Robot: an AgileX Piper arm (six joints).
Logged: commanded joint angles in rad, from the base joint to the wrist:
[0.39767, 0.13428, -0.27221, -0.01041, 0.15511, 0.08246]
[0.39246, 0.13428, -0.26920, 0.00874, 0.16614, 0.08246]
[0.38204, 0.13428, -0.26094, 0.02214, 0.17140, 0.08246]
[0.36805, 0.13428, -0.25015, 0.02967, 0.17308, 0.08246]
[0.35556, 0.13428, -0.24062, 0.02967, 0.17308, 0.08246]
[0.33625, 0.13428, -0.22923, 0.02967, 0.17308, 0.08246]
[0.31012, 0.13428, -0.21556, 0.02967, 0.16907, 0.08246]
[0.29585, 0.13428, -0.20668, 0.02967, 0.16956, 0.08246]
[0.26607, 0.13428, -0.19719, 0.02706, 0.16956, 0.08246]
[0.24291, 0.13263, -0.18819, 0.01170, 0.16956, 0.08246]
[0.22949, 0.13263, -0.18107, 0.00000, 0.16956, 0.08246]
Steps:
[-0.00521, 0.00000, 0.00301, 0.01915, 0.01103, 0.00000]
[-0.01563, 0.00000, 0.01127, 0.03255, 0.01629, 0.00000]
[-0.02962, 0.00000, 0.02206, 0.04008, 0.01797, 0.00000]
[-0.04211, 0.00000, 0.03159, 0.04008, 0.01797, 0.00000]
[-0.06142, 0.00000, 0.04298, 0.04008, 0.01797, 0.00000]
[-0.08755, 0.00000, 0.05665, 0.04008, 0.01396, 0.00000]
[-0.10182, 0.00000, 0.06553, 0.04008, 0.01445, 0.00000]
[-0.13160, 0.00000, 0.07502, 0.03747, 0.01445, 0.00000]
[-0.15476, -0.00165, 0.08402, 0.02211, 0.01445, 0.00000]
[-0.16818, -0.00165, 0.09114, 0.01041, 0.01445, 0.00000]

